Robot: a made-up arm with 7 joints. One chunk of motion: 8 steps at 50 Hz.
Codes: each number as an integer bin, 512 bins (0 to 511) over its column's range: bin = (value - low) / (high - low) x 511, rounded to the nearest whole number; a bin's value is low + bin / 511 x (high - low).
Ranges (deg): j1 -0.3..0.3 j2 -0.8..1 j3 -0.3..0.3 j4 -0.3..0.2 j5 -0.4..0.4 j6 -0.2..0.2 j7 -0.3..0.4
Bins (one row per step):
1: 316 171 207 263 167 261 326
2: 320 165 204 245 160 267 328
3: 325 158 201 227 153 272 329
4: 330 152 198 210 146 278 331
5: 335 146 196 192 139 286 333
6: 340 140 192 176 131 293 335
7: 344 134 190 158 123 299 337
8: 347 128 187 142 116 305 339
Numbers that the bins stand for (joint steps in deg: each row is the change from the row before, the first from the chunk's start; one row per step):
1: 0.071 -0.198 -0.057 -0.043 -0.139 0.004 0.147
2: 0.076 -0.219 -0.060 -0.060 -0.150 0.009 0.149
3: 0.082 -0.243 -0.064 -0.078 -0.160 0.013 0.151
4: 0.087 -0.265 -0.068 -0.095 -0.171 0.018 0.153
5: 0.093 -0.286 -0.070 -0.112 -0.182 0.024 0.156
6: 0.099 -0.307 -0.075 -0.128 -0.195 0.029 0.159
7: 0.104 -0.328 -0.077 -0.145 -0.207 0.034 0.162
8: 0.107 -0.349 -0.080 -0.161 -0.218 0.039 0.164

